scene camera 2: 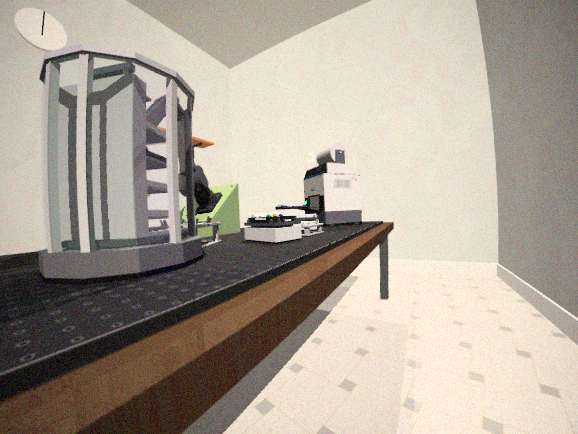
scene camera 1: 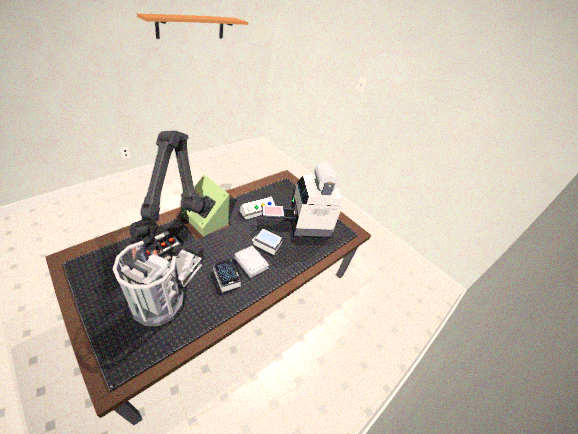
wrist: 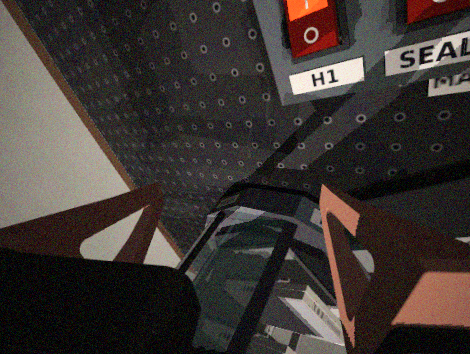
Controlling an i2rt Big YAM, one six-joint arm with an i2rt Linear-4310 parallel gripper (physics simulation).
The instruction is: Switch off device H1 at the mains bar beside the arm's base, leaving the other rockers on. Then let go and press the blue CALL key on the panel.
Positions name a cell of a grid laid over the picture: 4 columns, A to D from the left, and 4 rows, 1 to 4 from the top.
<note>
My gripper (wrist: C3) is open, holding nothing. Also in view: an H1 rocker switch (wrist: C1), a caged carousel rack (scene camera 2: A2), a sealer instrument (scene camera 2: C2) and a black perforated table top (scene camera 2: A3).
The caged carousel rack shows as well in scene camera 1 (scene camera 1: B3) and in the wrist view (wrist: C3). The sealer instrument also shows in scene camera 1 (scene camera 1: C3). The black perforated table top shows as well in the wrist view (wrist: B2).
</note>
